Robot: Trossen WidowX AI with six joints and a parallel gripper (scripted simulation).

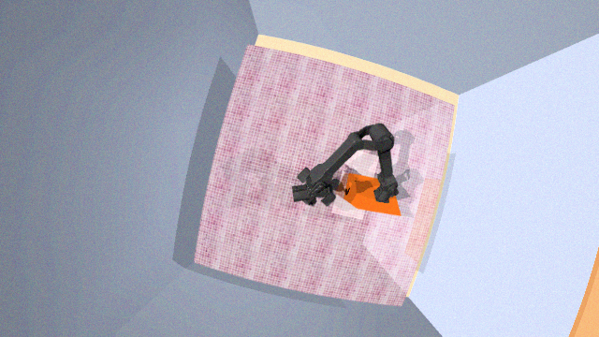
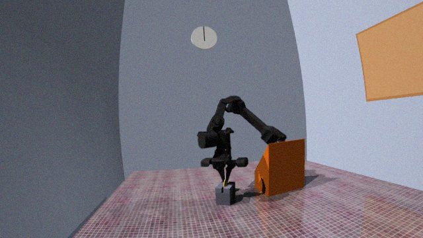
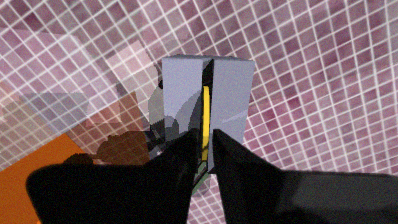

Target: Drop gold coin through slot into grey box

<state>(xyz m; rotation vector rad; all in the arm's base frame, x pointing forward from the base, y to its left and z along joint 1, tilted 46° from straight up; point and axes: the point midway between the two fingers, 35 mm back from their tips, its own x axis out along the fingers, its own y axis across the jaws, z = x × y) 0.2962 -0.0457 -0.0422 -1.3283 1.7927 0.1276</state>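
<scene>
My gripper tip is now 40 mm above the gold coin.
</scene>
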